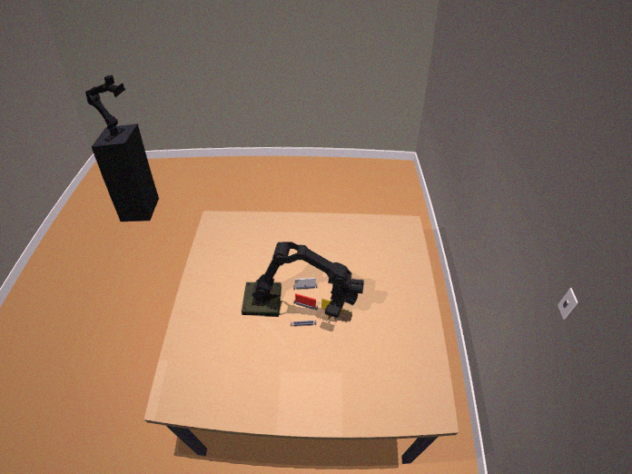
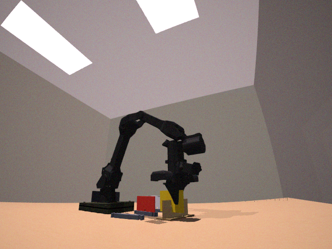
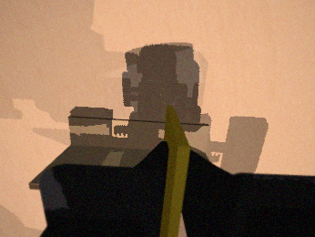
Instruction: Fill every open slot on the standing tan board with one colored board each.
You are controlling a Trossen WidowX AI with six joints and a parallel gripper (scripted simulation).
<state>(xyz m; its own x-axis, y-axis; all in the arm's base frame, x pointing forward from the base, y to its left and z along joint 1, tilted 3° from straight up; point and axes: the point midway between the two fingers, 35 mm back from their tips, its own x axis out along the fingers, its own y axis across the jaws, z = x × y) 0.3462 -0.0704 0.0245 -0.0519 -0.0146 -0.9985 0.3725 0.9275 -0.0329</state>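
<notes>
Right now my gripper tip is 20 mm past the yellow board and 10 mm to the right of it. Also, from my gripper tip: red board 140 mm behind, 60 mm to the left, 20 mm below; grey board 160 mm to the left, 140 mm behind, 20 mm below; tan board 30 mm to the left, 20 mm below, 20 mm behind.
</notes>
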